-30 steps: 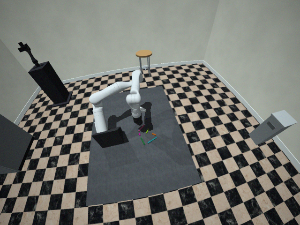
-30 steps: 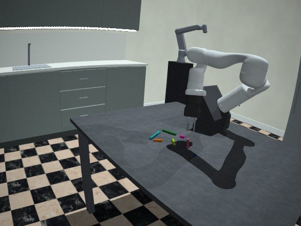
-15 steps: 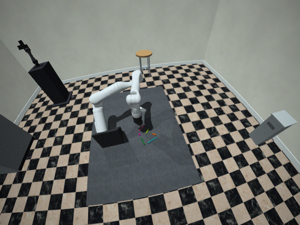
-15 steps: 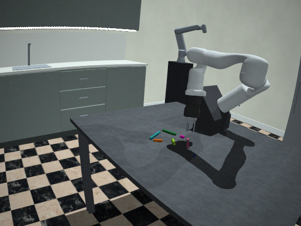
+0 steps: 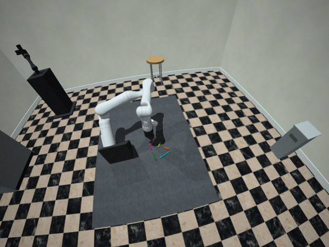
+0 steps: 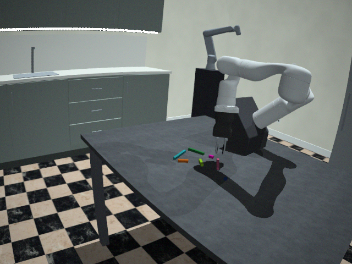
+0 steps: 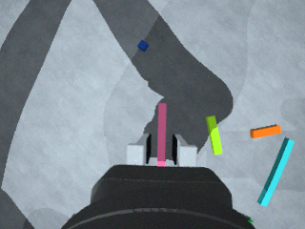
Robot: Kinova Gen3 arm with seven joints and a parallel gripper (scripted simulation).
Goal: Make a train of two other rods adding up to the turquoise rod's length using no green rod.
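Now: hand 70 mm above the pink rod. The rest, counted from my hand: lime rod: 70 mm below, 50 mm to the right, 50 mm ahead; small blue rod: 100 mm to the left, 70 mm below, 70 mm ahead; magenta rod: 70 mm to the right, 70 mm below, 30 mm behind.
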